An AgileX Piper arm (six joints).
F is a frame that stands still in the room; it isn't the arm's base.
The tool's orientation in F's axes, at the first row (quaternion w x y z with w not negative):
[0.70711 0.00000 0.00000 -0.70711]
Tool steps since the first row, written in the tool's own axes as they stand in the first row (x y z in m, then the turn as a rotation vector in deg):
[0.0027 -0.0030 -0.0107 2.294 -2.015 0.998]
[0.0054 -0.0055 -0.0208 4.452 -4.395 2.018]
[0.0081 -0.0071 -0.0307 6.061 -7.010 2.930]
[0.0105 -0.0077 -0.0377 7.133 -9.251 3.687]
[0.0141 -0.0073 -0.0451 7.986 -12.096 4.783]
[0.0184 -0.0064 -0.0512 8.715 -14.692 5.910]
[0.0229 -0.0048 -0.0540 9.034 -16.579 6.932]
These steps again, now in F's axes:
[-0.0030 -0.0027 -0.0107 -2.015 -2.294 0.998]
[-0.0055 -0.0054 -0.0208 -4.395 -4.452 2.018]
[-0.0071 -0.0081 -0.0307 -7.010 -6.061 2.930]
[-0.0077 -0.0105 -0.0377 -9.251 -7.133 3.687]
[-0.0073 -0.0141 -0.0451 -12.096 -7.986 4.783]
[-0.0064 -0.0184 -0.0512 -14.692 -8.715 5.910]
[-0.0048 -0.0229 -0.0540 -16.579 -9.034 6.932]

